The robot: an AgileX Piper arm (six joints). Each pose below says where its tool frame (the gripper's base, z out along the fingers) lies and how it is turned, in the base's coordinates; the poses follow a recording.
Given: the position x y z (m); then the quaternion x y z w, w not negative.
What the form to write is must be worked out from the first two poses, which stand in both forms.
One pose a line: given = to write
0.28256 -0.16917 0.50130 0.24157 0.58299 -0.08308 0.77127 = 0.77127 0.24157 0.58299 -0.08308 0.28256 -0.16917 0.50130
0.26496 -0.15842 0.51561 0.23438 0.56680 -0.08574 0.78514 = 0.78514 0.23438 0.56680 -0.08574 0.26496 -0.15842 0.51561
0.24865 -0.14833 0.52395 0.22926 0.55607 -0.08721 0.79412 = 0.79412 0.22926 0.55607 -0.08721 0.24865 -0.14833 0.52395
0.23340 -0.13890 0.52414 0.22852 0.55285 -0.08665 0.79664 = 0.79664 0.22852 0.55285 -0.08665 0.23340 -0.13890 0.52414
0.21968 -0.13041 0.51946 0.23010 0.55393 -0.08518 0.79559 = 0.79559 0.23010 0.55393 -0.08518 0.21968 -0.13041 0.51946
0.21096 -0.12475 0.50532 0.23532 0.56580 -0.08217 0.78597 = 0.78597 0.23532 0.56580 -0.08217 0.21096 -0.12475 0.50532
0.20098 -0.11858 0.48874 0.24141 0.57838 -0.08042 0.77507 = 0.77507 0.24141 0.57838 -0.08042 0.20098 -0.11858 0.48874
